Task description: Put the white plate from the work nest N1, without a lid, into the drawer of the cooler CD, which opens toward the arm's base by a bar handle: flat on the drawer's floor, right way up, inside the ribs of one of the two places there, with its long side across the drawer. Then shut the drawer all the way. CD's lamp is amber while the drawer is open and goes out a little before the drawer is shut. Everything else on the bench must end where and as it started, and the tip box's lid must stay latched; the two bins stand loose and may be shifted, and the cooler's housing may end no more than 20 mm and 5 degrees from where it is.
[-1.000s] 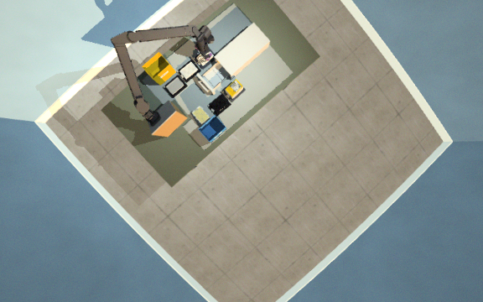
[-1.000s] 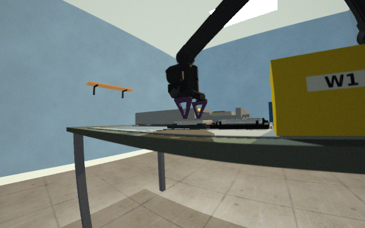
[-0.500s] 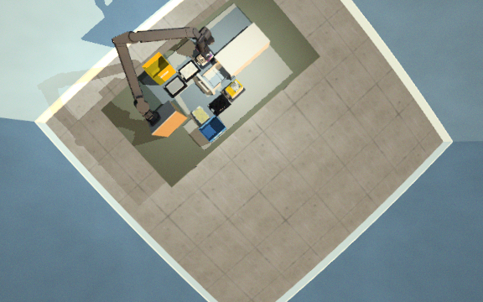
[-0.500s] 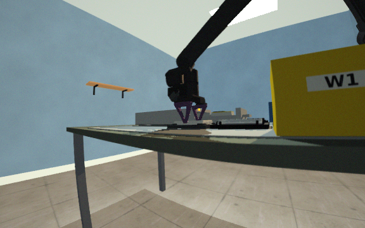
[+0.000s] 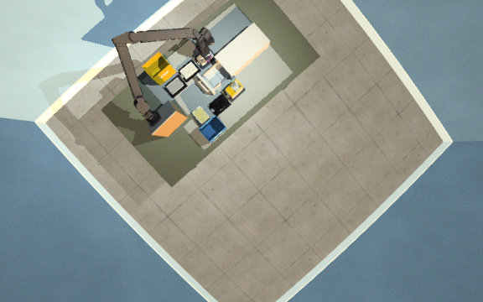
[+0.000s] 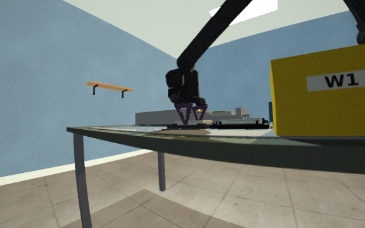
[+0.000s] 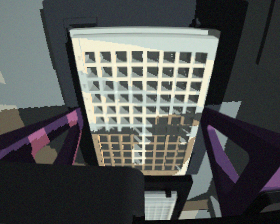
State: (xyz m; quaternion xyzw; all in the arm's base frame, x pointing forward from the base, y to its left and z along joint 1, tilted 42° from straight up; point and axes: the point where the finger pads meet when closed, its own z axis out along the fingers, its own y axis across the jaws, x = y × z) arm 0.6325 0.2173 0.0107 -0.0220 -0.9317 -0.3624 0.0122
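Right now the white plate is right at my hand. The rest, counted from my hand: cooler CD (190 mm to the right, 100 mm ahead, 10 mm above); then cooler drawer (190 mm to the right, 30 mm behind); then yellow tip box (380 mm to the right, 30 mm above, 20 mm behind).
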